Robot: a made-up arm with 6 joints.
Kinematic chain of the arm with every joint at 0, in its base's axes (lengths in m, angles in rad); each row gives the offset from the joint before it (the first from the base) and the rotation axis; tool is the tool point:
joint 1: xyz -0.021 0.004 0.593 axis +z
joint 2: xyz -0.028 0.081 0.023 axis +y
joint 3: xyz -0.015 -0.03 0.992 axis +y
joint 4: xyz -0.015 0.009 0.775 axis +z
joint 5: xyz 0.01 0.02 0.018 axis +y
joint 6: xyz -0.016 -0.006 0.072 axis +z
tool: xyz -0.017 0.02 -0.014
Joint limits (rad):
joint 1: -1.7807..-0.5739
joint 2: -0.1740..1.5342
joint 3: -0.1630..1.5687
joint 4: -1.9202..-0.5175
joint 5: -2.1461..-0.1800
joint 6: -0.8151..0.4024
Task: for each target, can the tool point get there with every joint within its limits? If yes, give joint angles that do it. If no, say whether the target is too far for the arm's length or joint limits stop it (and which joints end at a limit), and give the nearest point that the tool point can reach.
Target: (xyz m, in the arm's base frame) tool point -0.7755 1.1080 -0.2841
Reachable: no: joint limits stop it (at a limit: joint 1, joint 2, joint 3, joint 4, joint 5, joint 6) | nearest point -0.1653 -0.9554 -0.1808 | short by 2.154 m
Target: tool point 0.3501 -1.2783 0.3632
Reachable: yes | joints -1.3771 1.1367 1.4292 -0.7607 -0.6876 -0.6120
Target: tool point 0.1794 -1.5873 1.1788
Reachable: yes | joints -1.5126 1.0235 0.4670 -1.6719 -1.2772 -0.4886
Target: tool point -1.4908 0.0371 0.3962
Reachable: no: joint limits stop it (at a limit: joint 1, joint 2, joint 3, joint 4, joint 5) | nearest point -0.1565 -0.9567 -0.0662 | short by 1.727 m
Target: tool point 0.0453 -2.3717 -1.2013
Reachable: no: too far | nearest point 0.0202 -1.4719 -0.0097 | short by 1.493 m
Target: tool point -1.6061 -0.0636 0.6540
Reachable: no: joint limits stop it (at a limit: joint 1, joint 3, joint 4, joint 5) | nearest point -0.1996 -1.1588 0.7237 | short by 1.784 m
